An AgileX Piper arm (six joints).
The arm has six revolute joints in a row. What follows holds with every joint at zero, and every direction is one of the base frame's.
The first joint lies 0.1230 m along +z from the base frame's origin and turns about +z.
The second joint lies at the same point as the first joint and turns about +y.
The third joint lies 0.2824 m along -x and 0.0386 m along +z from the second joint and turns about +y.
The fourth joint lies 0.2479 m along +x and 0.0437 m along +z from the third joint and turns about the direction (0.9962, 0, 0.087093).
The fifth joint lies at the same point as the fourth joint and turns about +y.
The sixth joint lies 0.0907 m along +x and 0.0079 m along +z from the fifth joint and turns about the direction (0.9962, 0, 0.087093).
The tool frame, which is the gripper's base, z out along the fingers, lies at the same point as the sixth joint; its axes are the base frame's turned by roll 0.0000, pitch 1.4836 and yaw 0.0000 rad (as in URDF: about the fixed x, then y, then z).
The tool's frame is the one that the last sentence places.
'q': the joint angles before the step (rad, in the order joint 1, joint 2, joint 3, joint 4, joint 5, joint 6). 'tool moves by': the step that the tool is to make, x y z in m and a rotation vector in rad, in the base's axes. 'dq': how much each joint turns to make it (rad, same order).
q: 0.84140, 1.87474, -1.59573, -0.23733, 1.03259, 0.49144
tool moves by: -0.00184, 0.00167, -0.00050, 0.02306, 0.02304, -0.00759
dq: -0.00001, -0.00002, 0.00003, 0.03243, -0.00153, 0.00188
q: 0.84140, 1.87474, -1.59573, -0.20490, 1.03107, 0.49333
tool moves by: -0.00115, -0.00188, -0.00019, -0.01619, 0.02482, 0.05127
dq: -0.00704, -0.00215, 0.00001, 0.03360, 0.01927, -0.07351
